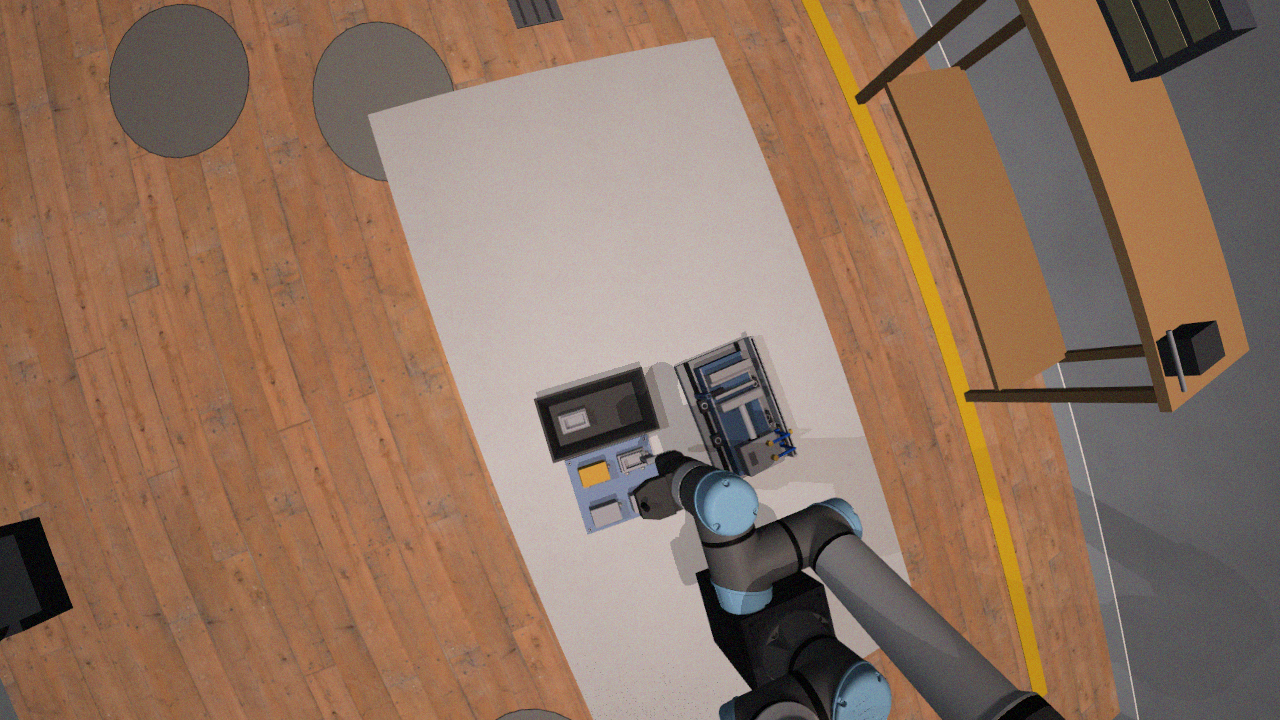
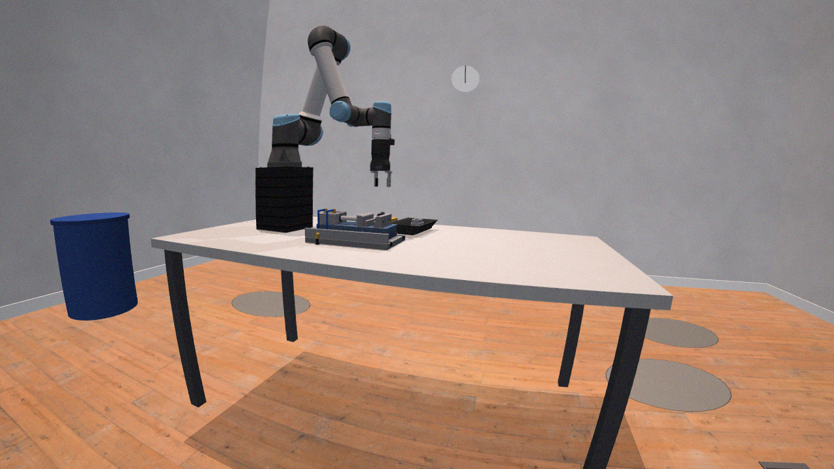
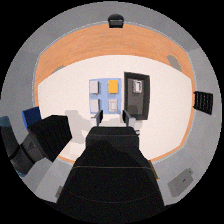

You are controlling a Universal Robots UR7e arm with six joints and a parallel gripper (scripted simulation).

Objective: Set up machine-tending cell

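The brass blank lies 1 cm behind my hand, 9 cm to the left of it and 17 cm below it. The rest, counted from my hand: vise (6 cm ahead, 25 cm to the right, 16 cm below).
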